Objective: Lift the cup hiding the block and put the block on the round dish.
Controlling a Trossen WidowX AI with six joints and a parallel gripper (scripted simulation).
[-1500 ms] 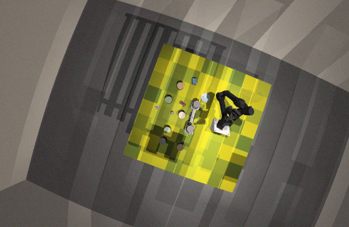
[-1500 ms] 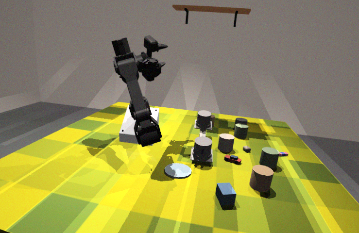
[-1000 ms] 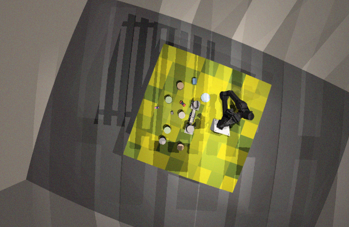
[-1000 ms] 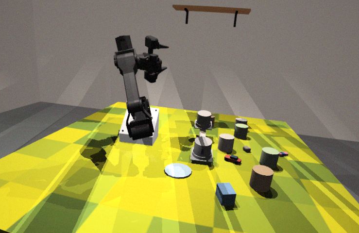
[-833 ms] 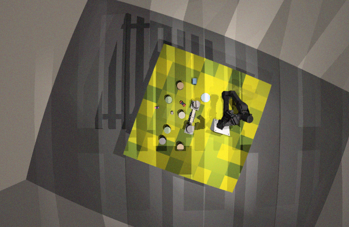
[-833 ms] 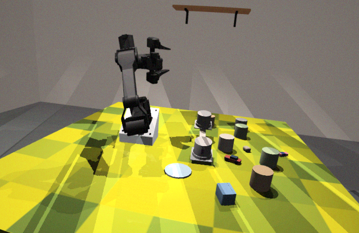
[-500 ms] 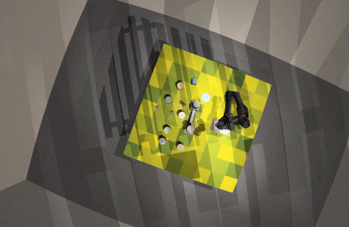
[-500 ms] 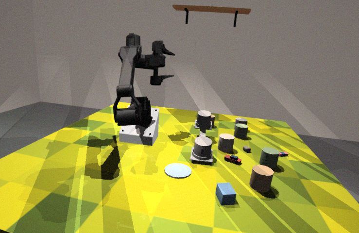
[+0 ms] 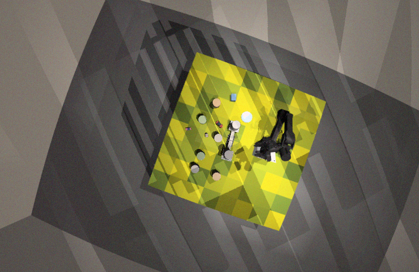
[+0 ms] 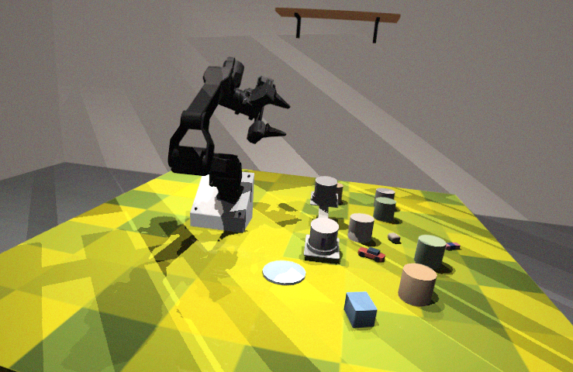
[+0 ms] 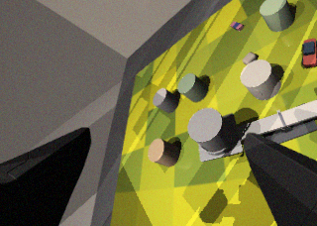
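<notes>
Right now the cup is 16 cm ahead of my gripper tip, 15 cm to the right of it and 26 cm below it. The rest, counted from my gripper tip: small balance 14 cm ahead, 1 cm to the left, 30 cm below; then block 16 cm ahead, 13 cm to the right, 28 cm below; then round dish 10 cm ahead, 25 cm to the right, 32 cm below.
</notes>
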